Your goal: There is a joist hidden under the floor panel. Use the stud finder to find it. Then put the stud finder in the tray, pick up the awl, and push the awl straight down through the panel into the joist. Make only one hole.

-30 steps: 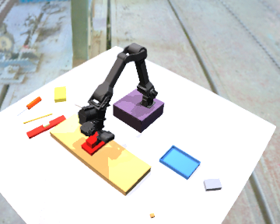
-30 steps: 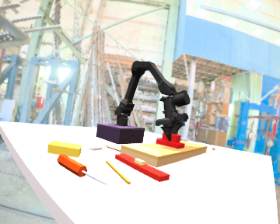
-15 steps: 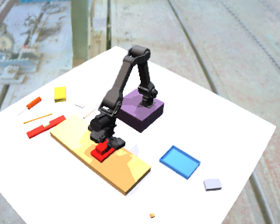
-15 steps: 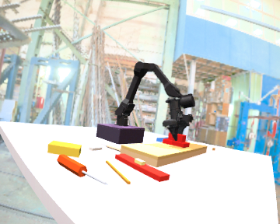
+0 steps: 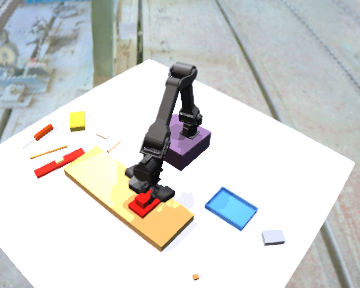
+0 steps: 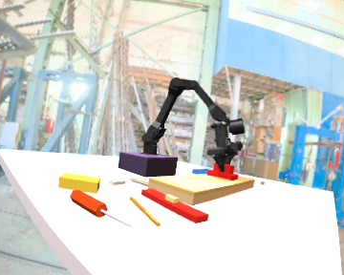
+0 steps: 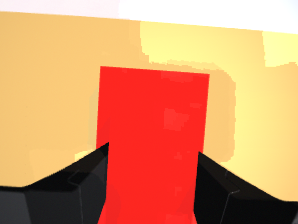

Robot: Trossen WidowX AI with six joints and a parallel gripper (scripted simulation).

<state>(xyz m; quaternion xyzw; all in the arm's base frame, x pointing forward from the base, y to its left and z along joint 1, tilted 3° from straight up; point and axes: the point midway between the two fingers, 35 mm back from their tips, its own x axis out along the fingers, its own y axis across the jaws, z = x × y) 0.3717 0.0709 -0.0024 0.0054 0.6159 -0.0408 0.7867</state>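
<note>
My gripper tip is now 25 cm to the right of the blue tray, 20 cm past it and 5 cm above it. Round my gripper tip: tan-handled pointed tool: 32 cm to the right, 21 cm behind, 6 cm below; stud finder: 2 cm behind, 2 cm above; tiny orange cube: 30 cm to the left, 11 cm ahead, 6 cm below.
</note>
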